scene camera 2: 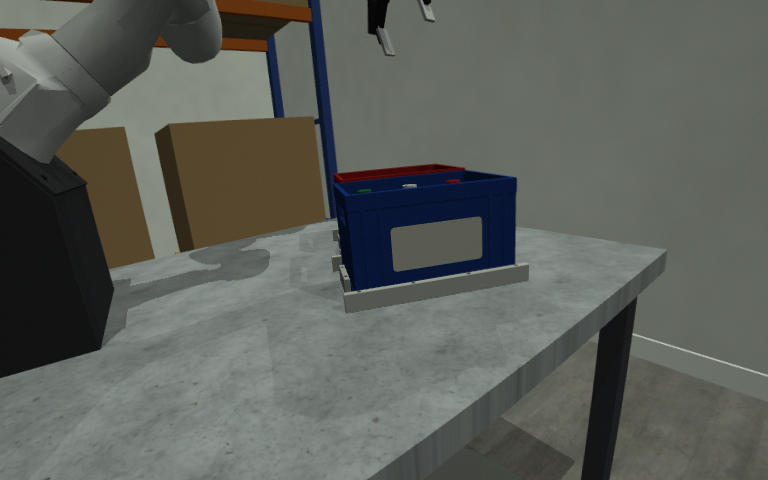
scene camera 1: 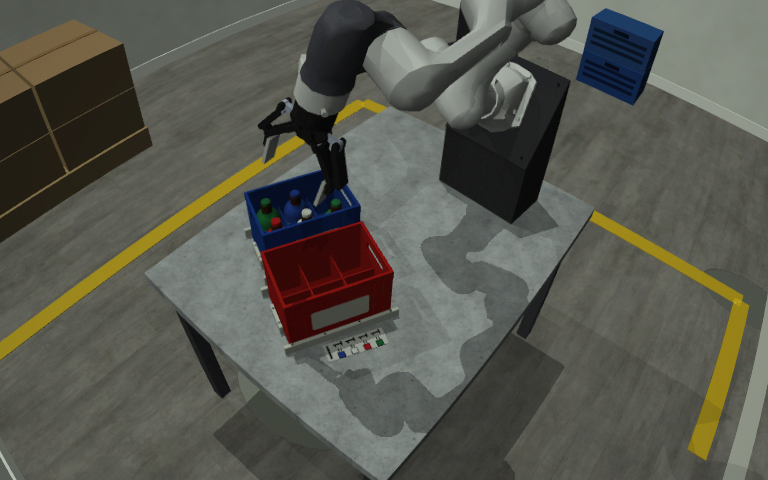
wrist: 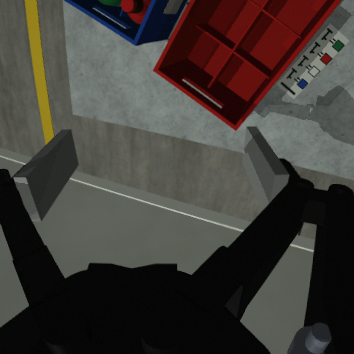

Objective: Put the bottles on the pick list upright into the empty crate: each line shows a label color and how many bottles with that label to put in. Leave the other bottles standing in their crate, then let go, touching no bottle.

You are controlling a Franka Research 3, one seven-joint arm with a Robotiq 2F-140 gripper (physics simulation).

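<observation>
The pick list [scene camera 1: 357,346] [wrist: 315,68] shows 1 blue, 1 white, 1 red and 1 green. The red crate [scene camera 1: 294,323] [scene camera 2: 396,170] [wrist: 195,99] shows no bottle in its visible compartments; its near floor is partly hidden in scene view 1. The blue crate [scene camera 1: 342,219] [scene camera 2: 368,243] [wrist: 156,31] holds a green bottle [scene camera 1: 266,216], a blue bottle [scene camera 1: 293,206], a red-capped bottle [scene camera 1: 275,222] [scene camera 2: 452,181] [wrist: 132,6], a white-capped one [scene camera 1: 306,214] [scene camera 2: 409,186] and another green-capped one [scene camera 1: 335,204] [scene camera 2: 364,191]. My gripper [scene camera 1: 295,172] [scene camera 2: 406,27] [wrist: 158,145] is open and empty, high above the crates.
Both crates stand side by side on the grey table [scene camera 1: 203,283] [scene camera 2: 226,367], with pale locating strips [scene camera 1: 342,333] [scene camera 2: 436,287] at their bases. The black robot pedestal [scene camera 1: 481,175] [scene camera 2: 45,271] stands at the table's other side. Cardboard boxes [scene camera 1: 73,101] [scene camera 2: 243,181] stand beyond the table.
</observation>
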